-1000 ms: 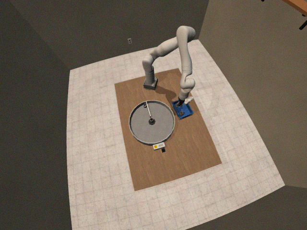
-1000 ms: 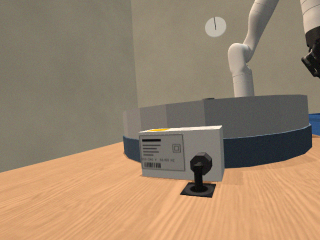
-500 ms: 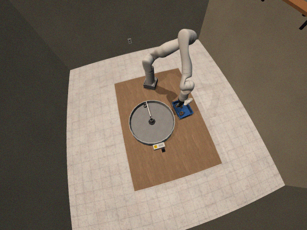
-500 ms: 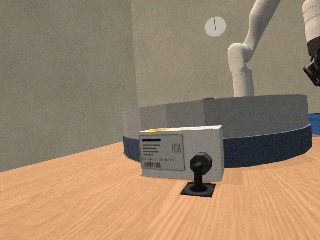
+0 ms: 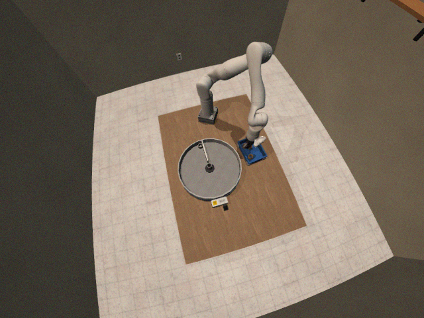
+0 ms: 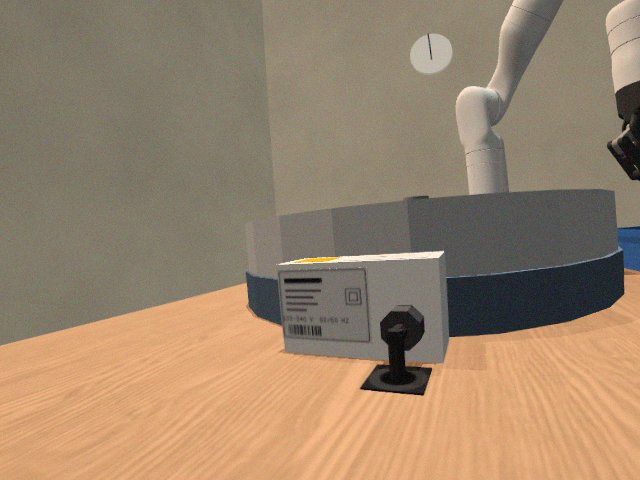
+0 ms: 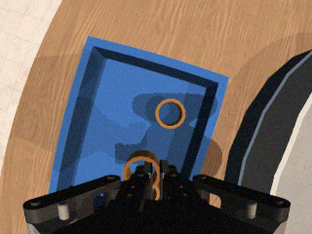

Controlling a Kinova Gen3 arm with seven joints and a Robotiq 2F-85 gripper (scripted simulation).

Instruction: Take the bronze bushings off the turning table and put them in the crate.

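My hand is 6 cm above the blue crate, 3 cm to the right of it and 1 cm short of it. From my hand the other things lie so: turning table (31 cm to the right, 4 cm below, 4 cm ahead).
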